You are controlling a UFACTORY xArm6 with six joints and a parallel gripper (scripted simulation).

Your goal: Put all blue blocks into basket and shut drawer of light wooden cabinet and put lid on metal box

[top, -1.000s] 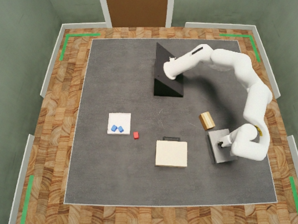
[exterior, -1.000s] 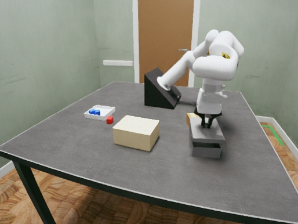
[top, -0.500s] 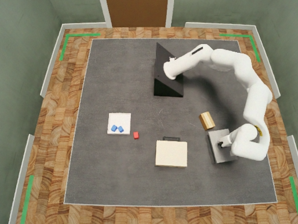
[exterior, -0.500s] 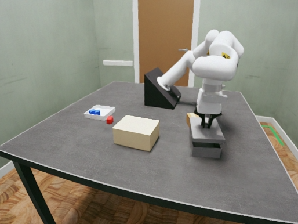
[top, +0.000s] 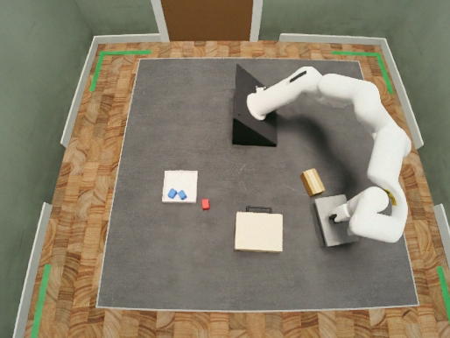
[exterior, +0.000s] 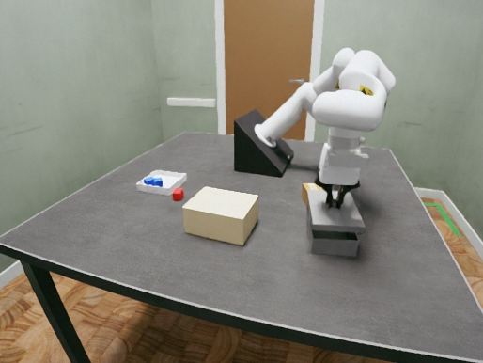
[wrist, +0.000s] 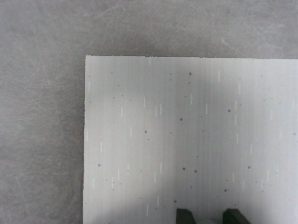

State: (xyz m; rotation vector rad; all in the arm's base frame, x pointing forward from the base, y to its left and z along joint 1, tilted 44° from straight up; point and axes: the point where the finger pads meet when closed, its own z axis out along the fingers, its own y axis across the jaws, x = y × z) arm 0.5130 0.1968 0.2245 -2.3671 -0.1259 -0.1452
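The flat lid is 30 mm below my hand. The rest, counted from my hand: grey metal box (90 mm below); light wooden cabinet (30 mm ahead, 310 mm to the right, 80 mm below); brown cardboard box (180 mm behind, 50 mm to the right, 80 mm below).
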